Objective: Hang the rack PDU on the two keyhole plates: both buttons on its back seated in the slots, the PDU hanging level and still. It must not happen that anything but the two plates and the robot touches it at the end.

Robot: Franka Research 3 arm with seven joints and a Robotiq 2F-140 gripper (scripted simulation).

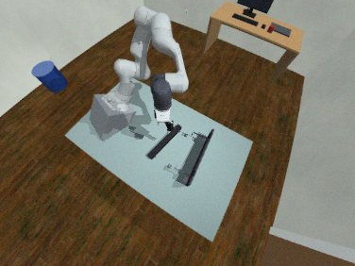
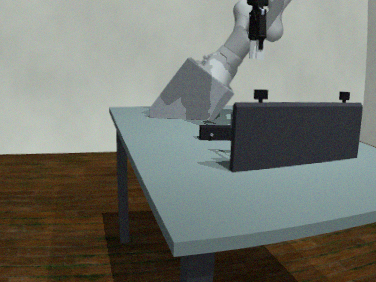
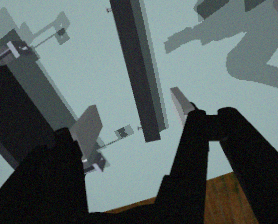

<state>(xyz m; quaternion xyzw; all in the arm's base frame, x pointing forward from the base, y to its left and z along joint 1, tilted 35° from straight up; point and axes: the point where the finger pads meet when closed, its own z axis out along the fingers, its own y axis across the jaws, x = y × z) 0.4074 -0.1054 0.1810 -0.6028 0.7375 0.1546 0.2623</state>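
Right now the rack PDU is 280 mm below my hand and 20 mm ahead of it. Round my hand: dark mounting panel 310 mm ahead, 220 mm below, 20 mm to the left.
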